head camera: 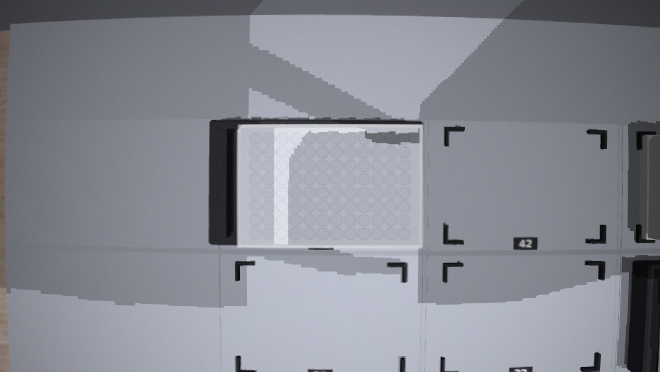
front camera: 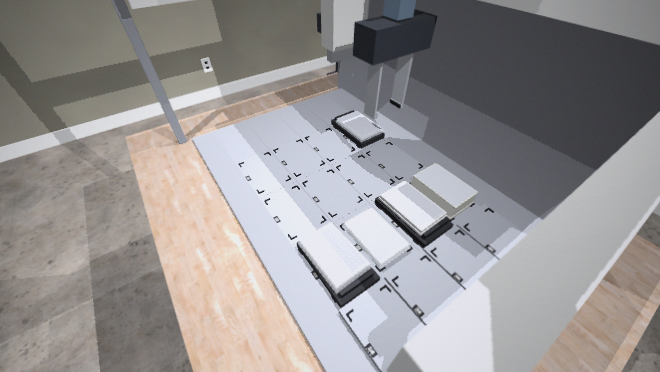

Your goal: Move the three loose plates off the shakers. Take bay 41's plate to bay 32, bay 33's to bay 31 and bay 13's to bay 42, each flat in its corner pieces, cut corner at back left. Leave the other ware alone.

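Pixels of known places: gripper, fingertip midpoint: (front camera: 383, 110); robot's base, origin of the base link: (front camera: 240, 164).
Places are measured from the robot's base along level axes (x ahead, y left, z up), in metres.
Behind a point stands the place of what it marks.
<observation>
Bay 41's plate (front camera: 358, 125) {x 0.079, y 0.353, z 0.037 m} (head camera: 340, 192) {x 0.078, y 0.359, z 0.037 m} lies on its black shaker at the back left. Bay 33's plate (front camera: 412, 207) {x 0.397, y 0.250, z 0.037 m} sits on a shaker in the middle right. Bay 13's plate (front camera: 336, 257) {x 0.401, y 0.040, z 0.037 m} sits on the shaker nearest the front. My gripper (front camera: 384, 109) {x 0.202, y 0.319, z 0.160 m} hangs above the deck near bay 41's plate, jaws apart with nothing between them. Its jaws do not show in the head view. Bay 42 (front camera: 394, 160) {x 0.231, y 0.364, z 0.000 m} (head camera: 525, 187) {x 0.227, y 0.363, z 0.000 m}, bay 31 (front camera: 331, 144) {x 0.070, y 0.260, z 0.000 m} (head camera: 320, 312) {x 0.064, y 0.263, z 0.000 m} and bay 32 (front camera: 364, 175) {x 0.230, y 0.255, z 0.000 m} (head camera: 520, 325) {x 0.226, y 0.251, z 0.000 m} show bare corner pieces. The plates' cut corners are too small to tell.
A tall cream block (front camera: 445, 189) {x 0.405, y 0.349, z 0.042 m} (head camera: 653, 187) {x 0.330, y 0.364, z 0.010 m} stands in bay 43, close behind bay 33's plate. A white plate (front camera: 377, 237) {x 0.402, y 0.146, z 0.014 m} lies between the shakers of bays 13 and 33. The parked pipetting stage (front camera: 345, 25) is beside my gripper. A grey post (front camera: 155, 80) {x -0.207, y -0.101, z 0.191 m} stands at the left.
</observation>
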